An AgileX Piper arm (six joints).
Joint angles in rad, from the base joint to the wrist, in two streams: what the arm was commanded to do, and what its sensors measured. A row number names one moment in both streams.
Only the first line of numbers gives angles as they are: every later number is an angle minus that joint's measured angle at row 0.
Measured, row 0:
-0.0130 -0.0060 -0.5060 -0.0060 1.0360 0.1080
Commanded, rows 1 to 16:
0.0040 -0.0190 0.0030 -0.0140 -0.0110 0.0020
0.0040 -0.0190 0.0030 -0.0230 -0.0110 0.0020
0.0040 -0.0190 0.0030 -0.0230 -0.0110 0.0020
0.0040 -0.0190 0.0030 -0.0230 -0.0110 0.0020
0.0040 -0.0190 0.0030 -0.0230 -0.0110 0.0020
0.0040 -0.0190 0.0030 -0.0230 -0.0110 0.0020
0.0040 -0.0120 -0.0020 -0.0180 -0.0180 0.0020
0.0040 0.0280 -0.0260 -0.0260 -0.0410 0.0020
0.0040 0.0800 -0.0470 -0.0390 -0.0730 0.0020
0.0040 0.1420 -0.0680 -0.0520 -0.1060 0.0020
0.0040 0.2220 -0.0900 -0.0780 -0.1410 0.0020
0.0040 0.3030 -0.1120 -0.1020 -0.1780 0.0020
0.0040 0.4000 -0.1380 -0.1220 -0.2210 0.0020
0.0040 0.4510 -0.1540 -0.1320 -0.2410 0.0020
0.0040 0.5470 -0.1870 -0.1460 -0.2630 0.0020
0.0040 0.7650 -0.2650 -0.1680 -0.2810 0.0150
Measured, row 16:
0.0000 0.6280 -0.2170 -0.1410 -0.2510 0.0030
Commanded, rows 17 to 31:
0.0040 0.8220 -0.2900 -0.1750 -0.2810 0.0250
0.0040 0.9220 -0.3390 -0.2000 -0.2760 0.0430
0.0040 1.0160 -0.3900 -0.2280 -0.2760 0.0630
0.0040 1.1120 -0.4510 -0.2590 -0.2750 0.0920
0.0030 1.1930 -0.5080 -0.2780 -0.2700 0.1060
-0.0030 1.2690 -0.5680 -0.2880 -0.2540 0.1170
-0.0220 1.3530 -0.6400 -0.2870 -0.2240 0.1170
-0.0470 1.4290 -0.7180 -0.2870 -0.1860 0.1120
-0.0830 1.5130 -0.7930 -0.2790 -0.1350 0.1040
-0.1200 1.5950 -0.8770 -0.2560 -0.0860 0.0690
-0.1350 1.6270 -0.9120 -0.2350 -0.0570 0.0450
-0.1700 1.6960 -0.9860 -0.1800 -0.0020 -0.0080
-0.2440 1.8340 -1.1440 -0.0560 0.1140 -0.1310
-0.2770 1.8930 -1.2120 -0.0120 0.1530 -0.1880
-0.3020 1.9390 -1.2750 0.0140 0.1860 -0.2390
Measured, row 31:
-0.2620 1.8770 -1.1940 -0.0280 0.1270 -0.1540
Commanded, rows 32 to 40:
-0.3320 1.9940 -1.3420 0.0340 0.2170 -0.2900
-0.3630 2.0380 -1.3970 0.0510 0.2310 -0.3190
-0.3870 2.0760 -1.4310 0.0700 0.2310 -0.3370
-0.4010 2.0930 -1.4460 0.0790 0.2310 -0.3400
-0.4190 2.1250 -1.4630 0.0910 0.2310 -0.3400
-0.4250 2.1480 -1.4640 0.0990 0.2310 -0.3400
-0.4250 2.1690 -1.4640 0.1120 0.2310 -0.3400
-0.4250 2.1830 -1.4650 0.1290 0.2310 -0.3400
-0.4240 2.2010 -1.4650 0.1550 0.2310 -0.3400
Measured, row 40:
-0.4210 2.1860 -1.4590 0.1300 0.1810 -0.3310
